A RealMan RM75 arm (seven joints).
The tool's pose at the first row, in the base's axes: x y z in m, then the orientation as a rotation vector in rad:
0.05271, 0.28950, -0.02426, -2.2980, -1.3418, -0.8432
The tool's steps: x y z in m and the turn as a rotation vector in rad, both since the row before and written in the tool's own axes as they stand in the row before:
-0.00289, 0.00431, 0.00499, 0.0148, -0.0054, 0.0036
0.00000, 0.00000, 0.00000, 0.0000, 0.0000, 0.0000
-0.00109, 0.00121, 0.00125, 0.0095, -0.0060, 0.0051
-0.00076, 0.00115, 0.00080, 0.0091, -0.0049, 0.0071
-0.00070, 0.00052, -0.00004, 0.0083, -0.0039, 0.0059
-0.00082, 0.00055, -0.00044, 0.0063, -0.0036, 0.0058
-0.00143, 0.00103, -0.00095, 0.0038, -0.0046, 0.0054
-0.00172, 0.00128, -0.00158, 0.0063, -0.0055, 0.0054
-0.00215, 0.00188, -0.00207, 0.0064, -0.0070, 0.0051
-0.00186, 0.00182, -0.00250, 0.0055, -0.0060, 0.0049
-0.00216, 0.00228, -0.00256, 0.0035, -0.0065, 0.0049
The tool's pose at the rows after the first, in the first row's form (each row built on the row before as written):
0.05696, 0.28828, -0.02994, -2.2924, -1.3413, -0.8238
0.05696, 0.28828, -0.02994, -2.2924, -1.3413, -0.8238
0.05798, 0.28768, -0.03162, -2.2919, -1.3385, -0.8078
0.05893, 0.28707, -0.03275, -2.2918, -1.3327, -0.7927
0.05910, 0.28633, -0.03318, -2.2910, -1.3279, -0.7798
0.05913, 0.28527, -0.03338, -2.2914, -1.3229, -0.7689
0.05920, 0.28328, -0.03360, -2.2942, -1.3185, -0.7592
0.05920, 0.28062, -0.03352, -2.2956, -1.3147, -0.7465
0.05942, 0.27710, -0.03336, -2.2977, -1.3120, -0.7322
0.05961, 0.27356, -0.03268, -2.2997, -1.3090, -0.7198
0.06006, 0.26957, -0.03217, -2.3036, -1.3060, -0.7085

